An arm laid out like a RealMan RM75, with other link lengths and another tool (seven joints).
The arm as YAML. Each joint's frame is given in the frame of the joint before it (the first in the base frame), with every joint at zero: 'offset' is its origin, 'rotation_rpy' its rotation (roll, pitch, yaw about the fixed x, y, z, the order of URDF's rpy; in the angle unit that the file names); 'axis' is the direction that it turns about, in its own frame. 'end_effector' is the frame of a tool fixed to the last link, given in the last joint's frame.
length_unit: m
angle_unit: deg
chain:
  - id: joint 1
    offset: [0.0, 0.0, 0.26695]
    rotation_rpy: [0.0, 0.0, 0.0]
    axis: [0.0, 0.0, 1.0]
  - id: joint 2
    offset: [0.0, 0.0, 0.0]
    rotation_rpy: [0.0, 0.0, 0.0]
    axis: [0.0, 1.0, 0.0]
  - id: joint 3
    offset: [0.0, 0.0, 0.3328]
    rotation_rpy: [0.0, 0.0, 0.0]
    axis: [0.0, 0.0, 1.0]
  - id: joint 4
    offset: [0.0, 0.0, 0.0]
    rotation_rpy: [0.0, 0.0, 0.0]
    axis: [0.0, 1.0, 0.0]
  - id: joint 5
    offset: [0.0, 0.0, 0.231]
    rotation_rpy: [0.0, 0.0, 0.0]
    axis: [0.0, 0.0, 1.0]
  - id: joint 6
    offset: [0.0, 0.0, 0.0]
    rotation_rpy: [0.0, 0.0, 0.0]
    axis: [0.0, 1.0, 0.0]
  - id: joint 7
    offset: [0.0, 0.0, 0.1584]
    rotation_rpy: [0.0, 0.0, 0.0]
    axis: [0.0, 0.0, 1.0]
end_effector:
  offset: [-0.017, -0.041, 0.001]
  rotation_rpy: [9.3, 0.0, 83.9]
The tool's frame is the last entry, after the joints.
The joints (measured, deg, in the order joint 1, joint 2, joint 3, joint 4, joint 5, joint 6, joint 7), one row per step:
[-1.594, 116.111, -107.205, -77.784, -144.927, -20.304, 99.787]
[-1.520, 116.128, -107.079, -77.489, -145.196, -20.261, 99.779]
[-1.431, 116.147, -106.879, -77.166, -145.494, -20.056, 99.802]
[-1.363, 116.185, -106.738, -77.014, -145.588, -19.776, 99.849]
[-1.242, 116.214, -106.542, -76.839, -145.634, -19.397, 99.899]
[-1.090, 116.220, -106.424, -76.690, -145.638, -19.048, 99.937]
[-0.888, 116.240, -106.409, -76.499, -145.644, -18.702, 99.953]
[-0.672, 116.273, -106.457, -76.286, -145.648, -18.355, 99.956]
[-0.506, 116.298, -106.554, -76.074, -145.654, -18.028, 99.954]
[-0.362, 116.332, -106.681, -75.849, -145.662, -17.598, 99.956]
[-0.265, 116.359, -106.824, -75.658, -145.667, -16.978, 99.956]
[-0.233, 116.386, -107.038, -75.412, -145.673, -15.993, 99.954]
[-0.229, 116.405, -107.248, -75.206, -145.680, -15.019, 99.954]
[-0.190, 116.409, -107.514, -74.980, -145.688, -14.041, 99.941]
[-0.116, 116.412, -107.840, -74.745, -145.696, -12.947, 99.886]
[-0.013, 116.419, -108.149, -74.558, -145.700, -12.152, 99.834]
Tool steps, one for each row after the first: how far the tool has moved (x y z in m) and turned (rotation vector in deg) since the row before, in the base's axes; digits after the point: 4 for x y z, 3 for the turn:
[0.0017, 0.0003, 0.0000, -0.002, -0.322, -0.114]
[0.0017, 0.0007, 0.0007, 0.196, -0.316, -0.084]
[0.0004, 0.0008, 0.0008, 0.307, -0.032, 0.019]
[0.0002, 0.0013, 0.0014, 0.436, 0.007, 0.060]
[-0.0002, 0.0013, 0.0010, 0.352, 0.021, 0.125]
[-0.0006, 0.0013, 0.0003, 0.233, 0.006, 0.197]
[-0.0008, 0.0012, -0.0002, 0.165, 0.006, 0.228]
[-0.0006, 0.0008, -0.0005, 0.103, -0.009, 0.194]
[-0.0007, 0.0007, -0.0005, 0.160, 0.008, 0.224]
[-0.0009, 0.0007, -0.0001, 0.323, 0.031, 0.309]
[-0.0008, 0.0004, 0.0002, 0.548, 0.050, 0.414]
[-0.0008, 0.0003, 0.0004, 0.560, 0.054, 0.413]
[-0.0010, 0.0003, 0.0001, 0.501, 0.023, 0.466]
[-0.0016, 0.0005, 0.0000, 0.533, -0.001, 0.602]
[-0.0016, 0.0004, -0.0005, 0.314, -0.007, 0.511]

